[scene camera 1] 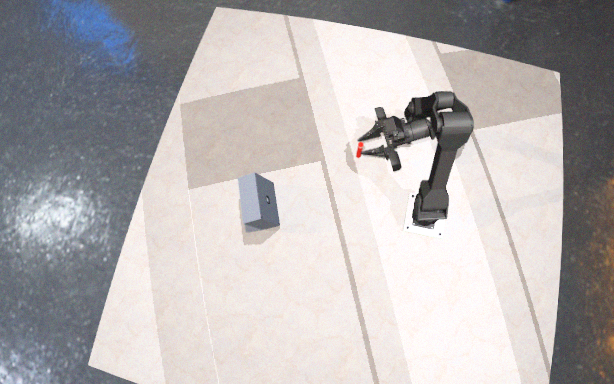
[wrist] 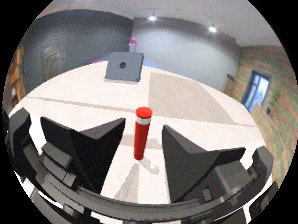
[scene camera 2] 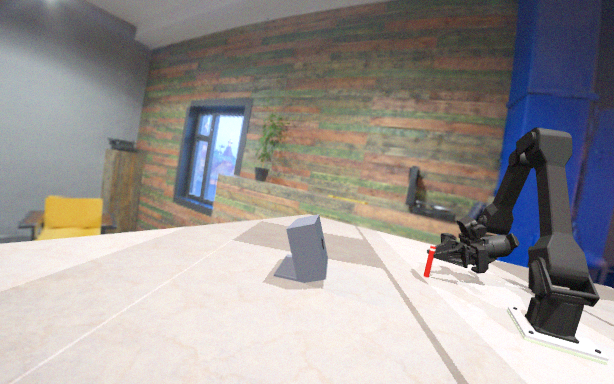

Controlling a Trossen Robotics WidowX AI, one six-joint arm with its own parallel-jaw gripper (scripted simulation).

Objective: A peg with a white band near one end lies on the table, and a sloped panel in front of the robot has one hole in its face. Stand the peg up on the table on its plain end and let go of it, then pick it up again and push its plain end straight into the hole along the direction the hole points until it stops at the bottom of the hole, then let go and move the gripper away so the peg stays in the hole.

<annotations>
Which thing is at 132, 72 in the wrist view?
A grey sloped panel.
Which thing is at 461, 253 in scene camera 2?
My gripper.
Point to a grey sloped panel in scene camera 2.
At 310, 259
</annotations>
